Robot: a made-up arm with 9 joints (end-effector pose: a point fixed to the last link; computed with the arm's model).
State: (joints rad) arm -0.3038 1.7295 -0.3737 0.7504 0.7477 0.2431 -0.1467 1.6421 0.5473
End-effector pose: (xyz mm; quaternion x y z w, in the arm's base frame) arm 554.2 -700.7 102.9 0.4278 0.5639 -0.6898 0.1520
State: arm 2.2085 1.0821 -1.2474 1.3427 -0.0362 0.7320 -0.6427 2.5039 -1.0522
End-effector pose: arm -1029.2 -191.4 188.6 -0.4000 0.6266 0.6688 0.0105
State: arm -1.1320 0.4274 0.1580 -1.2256 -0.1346 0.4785 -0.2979 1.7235 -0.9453
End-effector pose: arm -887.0 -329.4 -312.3 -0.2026 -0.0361 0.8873 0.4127
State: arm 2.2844 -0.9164 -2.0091 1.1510 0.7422 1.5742 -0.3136 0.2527 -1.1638
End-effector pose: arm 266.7 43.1 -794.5 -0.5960 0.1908 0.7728 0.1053
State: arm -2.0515 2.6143 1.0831 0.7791 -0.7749 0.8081 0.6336 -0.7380 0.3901
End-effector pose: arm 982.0 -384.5 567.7 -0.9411 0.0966 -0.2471 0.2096
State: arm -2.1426 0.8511 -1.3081 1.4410 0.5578 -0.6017 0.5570 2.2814 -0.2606
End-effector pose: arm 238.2 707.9 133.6 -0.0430 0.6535 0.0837 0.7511
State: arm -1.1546 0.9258 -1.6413 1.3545 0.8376 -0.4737 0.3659 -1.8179 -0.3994
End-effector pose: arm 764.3 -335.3 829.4 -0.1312 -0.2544 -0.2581 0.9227
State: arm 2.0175 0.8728 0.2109 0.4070 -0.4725 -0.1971 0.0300 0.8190 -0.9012
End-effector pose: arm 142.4 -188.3 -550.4 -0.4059 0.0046 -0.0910 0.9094
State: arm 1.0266 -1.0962 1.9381 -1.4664 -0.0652 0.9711 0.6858 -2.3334 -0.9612
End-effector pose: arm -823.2 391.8 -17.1 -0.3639 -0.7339 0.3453 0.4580
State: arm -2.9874 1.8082 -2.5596 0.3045 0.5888 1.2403 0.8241 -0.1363 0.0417
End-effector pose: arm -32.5 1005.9 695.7 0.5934 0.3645 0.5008 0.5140
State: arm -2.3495 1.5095 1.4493 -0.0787 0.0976 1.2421 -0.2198 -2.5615 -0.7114
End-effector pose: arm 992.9 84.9 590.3 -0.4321 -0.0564 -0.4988 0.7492
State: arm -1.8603 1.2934 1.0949 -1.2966 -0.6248 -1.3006 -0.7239 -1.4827 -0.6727
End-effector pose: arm 283.6 -68.8 -56.4 -0.6274 0.0098 0.5968 0.5000
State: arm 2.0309 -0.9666 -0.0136 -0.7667 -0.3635 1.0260 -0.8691 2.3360 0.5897
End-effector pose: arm 885.4 141.4 593.7 0.2025 0.6189 0.7588 0.0157
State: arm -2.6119 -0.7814 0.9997 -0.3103 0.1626 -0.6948 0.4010 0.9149 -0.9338
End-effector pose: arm 148.5 -1007.4 170.2 -0.7063 -0.0385 -0.4663 0.5312
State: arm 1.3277 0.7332 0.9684 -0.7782 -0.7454 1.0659 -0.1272 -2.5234 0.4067
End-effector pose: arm -381.5 911.0 90.5 -0.3841 -0.6830 -0.2906 0.5491
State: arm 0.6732 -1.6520 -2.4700 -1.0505 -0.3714 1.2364 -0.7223 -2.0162 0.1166
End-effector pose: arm 986.1 -508.5 504.5 -0.5702 0.1915 -0.5644 0.5654
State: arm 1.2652 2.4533 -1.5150 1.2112 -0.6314 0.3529 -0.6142 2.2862 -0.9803
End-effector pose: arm -120.4 -736.7 747.6 0.2308 -0.0653 -0.8325 0.4994
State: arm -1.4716 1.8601 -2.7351 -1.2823 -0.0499 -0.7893 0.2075 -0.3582 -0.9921
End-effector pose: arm 380.7 250.0 802.0 0.4129 -0.6374 0.3449 0.5517
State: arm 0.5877 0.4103 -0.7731 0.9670 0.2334 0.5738 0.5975 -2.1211 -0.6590
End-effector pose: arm 347.2 -495.9 -866.7 0.7124 0.4600 -0.2735 0.4540
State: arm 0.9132 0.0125 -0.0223 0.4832 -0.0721 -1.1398 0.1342 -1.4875 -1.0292
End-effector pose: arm 888.9 57.2 -205.7 0.1155 0.0175 0.2345 0.9651
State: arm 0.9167 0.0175 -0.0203 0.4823 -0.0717 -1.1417 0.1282 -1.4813 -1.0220
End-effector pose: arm 885.4 52.4 -205.0 0.1092 0.0153 0.2289 0.9672
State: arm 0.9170 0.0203 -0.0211 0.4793 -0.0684 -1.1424 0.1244 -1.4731 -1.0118
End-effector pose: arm 882.5 48.8 -205.7 0.1036 0.0139 0.2217 0.9695
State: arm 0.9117 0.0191 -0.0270 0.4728 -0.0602 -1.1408 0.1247 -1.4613 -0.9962
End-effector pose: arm 880.6 46.8 -208.9 0.0994 0.0137 0.2118 0.9722
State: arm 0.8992 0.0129 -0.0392 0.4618 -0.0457 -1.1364 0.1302 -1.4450 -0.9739
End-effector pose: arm 879.8 47.5 -215.4 0.0968 0.0153 0.1986 0.9752
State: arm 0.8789 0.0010 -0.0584 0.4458 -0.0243 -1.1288 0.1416 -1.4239 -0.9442
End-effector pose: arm 880.0 51.2 -225.8 0.0964 0.0190 0.1819 0.9784
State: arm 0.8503 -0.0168 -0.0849 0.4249 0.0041 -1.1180 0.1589 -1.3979 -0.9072
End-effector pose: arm 880.6 59.0 -240.3 0.0985 0.0250 0.1621 0.9815
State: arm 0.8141 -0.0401 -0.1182 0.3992 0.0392 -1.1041 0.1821 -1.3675 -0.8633
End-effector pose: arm 880.5 71.7 -259.5 0.1035 0.0340 0.1397 0.9842
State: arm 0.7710 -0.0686 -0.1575 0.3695 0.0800 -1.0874 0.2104 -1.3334 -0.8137
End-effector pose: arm 878.5 90.7 -282.8 0.1115 0.0461 0.1158 0.9859
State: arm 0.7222 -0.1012 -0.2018 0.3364 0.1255 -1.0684 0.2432 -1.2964 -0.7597
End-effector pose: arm 873.1 116.8 -310.4 0.1225 0.0618 0.0917 0.9863
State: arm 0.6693 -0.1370 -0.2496 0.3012 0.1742 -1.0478 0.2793 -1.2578 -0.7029
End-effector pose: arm 863.1 150.7 -340.8 0.1360 0.0811 0.0685 0.9850
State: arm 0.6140 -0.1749 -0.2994 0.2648 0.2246 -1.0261 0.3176 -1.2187 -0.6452
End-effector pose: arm 847.3 192.5 -373.0 0.1517 0.1039 0.0473 0.9818
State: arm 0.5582 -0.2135 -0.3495 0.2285 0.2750 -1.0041 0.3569 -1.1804 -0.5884
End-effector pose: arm 825.4 241.0 -404.9 0.1685 0.1297 0.0290 0.9767
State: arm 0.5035 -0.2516 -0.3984 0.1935 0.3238 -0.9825 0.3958 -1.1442 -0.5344
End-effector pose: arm 797.5 294.4 -434.7 0.1856 0.1575 0.0142 0.9698
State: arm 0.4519 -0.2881 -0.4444 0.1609 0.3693 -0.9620 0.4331 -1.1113 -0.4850
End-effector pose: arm 765.0 350.1 -460.6 0.2023 0.1861 0.0031 0.9615
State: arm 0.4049 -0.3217 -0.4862 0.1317 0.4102 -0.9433 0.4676 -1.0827 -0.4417
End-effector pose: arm 730.0 404.7 -481.5 0.2178 0.2141 -0.0045 0.9522
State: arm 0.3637 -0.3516 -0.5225 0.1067 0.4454 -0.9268 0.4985 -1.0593 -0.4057
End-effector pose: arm 694.9 455.6 -497.2 0.2319 0.2403 -0.0087 0.9426
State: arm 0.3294 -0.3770 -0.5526 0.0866 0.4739 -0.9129 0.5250 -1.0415 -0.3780
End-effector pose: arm 662.7 500.0 -508.0 0.2444 0.2632 -0.0100 0.9332
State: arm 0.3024 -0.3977 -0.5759 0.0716 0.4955 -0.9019 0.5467 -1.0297 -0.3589
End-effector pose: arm 635.6 536.8 -514.6 0.2555 0.2821 -0.0089 0.9247
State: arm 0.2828 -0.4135 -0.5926 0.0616 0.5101 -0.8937 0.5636 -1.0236 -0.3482
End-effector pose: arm 615.3 565.1 -518.3 0.2653 0.2965 -0.0060 0.9174
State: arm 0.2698 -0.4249 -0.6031 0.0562 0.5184 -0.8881 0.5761 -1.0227 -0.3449
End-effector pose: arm 602.0 585.6 -519.8 0.2742 0.3066 -0.0016 0.9115
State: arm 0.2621 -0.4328 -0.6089 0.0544 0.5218 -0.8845 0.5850 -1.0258 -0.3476
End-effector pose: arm 594.9 599.7 -520.0 0.2823 0.3130 0.0038 0.9068
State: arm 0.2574 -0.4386 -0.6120 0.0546 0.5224 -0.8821 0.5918 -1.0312 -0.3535
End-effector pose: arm 591.2 610.1 -519.6 0.2899 0.3175 0.0096 0.9028
